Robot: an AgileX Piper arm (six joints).
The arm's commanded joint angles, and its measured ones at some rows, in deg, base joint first. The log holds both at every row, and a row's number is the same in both.
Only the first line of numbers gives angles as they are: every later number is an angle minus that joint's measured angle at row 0.
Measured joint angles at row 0:
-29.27 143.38 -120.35 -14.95 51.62 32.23
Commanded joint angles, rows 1 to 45:
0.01 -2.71 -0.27 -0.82 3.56 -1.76
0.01 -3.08 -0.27 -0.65 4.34 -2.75
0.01 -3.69 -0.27 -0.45 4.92 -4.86
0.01 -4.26 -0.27 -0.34 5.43 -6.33
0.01 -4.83 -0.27 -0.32 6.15 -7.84
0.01 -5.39 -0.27 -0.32 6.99 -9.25
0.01 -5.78 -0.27 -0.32 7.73 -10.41
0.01 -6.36 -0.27 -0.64 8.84 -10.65
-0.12 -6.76 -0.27 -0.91 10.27 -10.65
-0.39 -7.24 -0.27 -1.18 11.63 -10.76
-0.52 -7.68 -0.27 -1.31 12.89 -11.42
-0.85 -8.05 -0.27 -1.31 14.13 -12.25
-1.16 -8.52 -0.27 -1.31 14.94 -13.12
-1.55 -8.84 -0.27 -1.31 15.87 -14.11
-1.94 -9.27 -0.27 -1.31 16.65 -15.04
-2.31 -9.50 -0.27 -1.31 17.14 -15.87
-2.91 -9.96 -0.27 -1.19 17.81 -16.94
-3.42 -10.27 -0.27 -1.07 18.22 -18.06
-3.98 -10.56 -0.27 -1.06 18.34 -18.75
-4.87 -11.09 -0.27 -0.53 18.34 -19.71
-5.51 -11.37 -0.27 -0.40 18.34 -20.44
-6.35 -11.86 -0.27 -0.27 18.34 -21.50
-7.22 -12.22 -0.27 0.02 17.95 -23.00
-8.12 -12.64 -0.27 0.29 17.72 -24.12
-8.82 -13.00 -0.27 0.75 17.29 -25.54
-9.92 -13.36 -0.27 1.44 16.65 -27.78
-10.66 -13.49 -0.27 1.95 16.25 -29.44
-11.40 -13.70 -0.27 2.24 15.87 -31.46
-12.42 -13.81 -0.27 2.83 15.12 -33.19
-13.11 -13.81 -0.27 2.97 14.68 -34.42
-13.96 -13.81 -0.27 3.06 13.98 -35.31
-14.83 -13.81 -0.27 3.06 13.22 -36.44
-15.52 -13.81 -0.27 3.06 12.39 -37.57
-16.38 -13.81 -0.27 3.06 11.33 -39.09
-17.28 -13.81 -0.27 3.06 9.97 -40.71
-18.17 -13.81 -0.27 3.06 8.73 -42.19
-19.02 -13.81 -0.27 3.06 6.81 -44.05
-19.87 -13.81 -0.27 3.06 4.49 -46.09
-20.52 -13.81 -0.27 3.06 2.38 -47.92
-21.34 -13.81 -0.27 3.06 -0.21 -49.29
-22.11 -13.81 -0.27 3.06 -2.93 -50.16
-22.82 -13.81 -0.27 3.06 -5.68 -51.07
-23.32 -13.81 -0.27 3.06 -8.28 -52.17
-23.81 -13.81 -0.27 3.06 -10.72 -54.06
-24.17 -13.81 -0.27 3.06 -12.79 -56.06
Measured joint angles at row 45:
-22.40 -13.16 0.00 2.94 -3.17 -49.77
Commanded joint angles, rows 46 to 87:
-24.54 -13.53 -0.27 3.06 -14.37 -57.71
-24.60 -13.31 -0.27 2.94 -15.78 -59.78
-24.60 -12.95 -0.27 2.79 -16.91 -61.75
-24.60 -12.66 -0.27 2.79 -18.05 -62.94
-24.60 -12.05 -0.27 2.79 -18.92 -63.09
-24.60 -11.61 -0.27 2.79 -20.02 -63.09
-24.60 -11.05 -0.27 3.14 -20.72 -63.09
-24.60 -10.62 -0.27 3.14 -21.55 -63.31
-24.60 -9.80 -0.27 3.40 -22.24 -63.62
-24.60 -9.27 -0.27 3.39 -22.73 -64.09
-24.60 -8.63 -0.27 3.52 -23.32 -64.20
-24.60 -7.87 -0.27 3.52 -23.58 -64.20
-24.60 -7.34 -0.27 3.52 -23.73 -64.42
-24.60 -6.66 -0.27 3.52 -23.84 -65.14
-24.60 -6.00 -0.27 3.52 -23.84 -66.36
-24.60 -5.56 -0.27 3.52 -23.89 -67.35
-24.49 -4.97 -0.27 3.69 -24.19 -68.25
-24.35 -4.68 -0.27 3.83 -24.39 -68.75
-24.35 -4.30 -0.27 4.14 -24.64 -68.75
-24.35 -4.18 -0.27 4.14 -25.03 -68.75
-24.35 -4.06 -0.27 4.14 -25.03 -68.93
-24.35 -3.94 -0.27 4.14 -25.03 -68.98
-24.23 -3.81 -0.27 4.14 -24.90 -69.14
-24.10 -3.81 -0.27 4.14 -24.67 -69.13
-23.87 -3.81 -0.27 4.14 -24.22 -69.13
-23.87 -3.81 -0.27 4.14 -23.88 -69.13
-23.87 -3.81 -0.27 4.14 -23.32 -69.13
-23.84 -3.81 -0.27 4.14 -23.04 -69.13
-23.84 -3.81 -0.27 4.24 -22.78 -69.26
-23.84 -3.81 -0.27 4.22 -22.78 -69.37
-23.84 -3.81 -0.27 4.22 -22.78 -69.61
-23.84 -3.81 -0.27 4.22 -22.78 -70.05
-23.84 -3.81 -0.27 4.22 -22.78 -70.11
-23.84 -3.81 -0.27 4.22 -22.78 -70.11
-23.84 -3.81 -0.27 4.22 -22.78 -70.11
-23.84 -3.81 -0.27 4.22 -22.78 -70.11
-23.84 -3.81 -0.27 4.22 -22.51 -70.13
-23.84 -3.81 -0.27 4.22 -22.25 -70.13
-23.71 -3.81 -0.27 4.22 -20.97 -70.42
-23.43 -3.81 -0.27 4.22 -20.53 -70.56
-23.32 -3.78 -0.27 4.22 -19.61 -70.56
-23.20 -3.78 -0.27 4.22 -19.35 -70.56
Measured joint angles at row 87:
-23.91 -3.59 0.00 3.60 -20.46 -70.11
